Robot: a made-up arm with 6 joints.
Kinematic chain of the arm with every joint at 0, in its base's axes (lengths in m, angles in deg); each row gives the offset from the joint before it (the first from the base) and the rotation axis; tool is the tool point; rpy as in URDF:
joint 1: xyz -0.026 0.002 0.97 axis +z
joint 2: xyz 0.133 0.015 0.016 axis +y
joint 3: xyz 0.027 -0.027 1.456 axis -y
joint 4: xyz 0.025 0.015 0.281 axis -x
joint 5: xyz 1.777 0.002 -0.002 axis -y
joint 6: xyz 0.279 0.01 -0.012 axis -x
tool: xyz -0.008 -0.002 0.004 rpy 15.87 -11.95 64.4
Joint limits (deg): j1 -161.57..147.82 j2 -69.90..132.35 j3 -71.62..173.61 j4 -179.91..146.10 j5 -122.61..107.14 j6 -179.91..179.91
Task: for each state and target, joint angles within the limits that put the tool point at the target. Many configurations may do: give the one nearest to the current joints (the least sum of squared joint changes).
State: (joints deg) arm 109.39 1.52 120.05 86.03 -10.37 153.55
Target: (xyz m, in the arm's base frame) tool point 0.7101 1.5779 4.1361
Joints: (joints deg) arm 66.69 29.62 87.95 86.85 -8.43 153.58
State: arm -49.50 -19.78 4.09 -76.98 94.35 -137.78
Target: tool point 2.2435 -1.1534 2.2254
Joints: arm -21.31 20.40 5.69 -74.61 86.15 -137.85
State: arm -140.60 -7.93 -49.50 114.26 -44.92 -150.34
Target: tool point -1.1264 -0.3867 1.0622
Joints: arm -150.20 -21.18 -71.62 110.12 -50.67 -150.43
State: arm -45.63 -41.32 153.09 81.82 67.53 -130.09
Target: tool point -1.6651 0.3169 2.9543
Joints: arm -2.11 1.64 156.94 81.86 73.04 -130.05
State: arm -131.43 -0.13 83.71 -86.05 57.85 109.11
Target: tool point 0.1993 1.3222 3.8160
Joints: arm -110.38 -5.62 118.75 -84.28 73.38 108.86
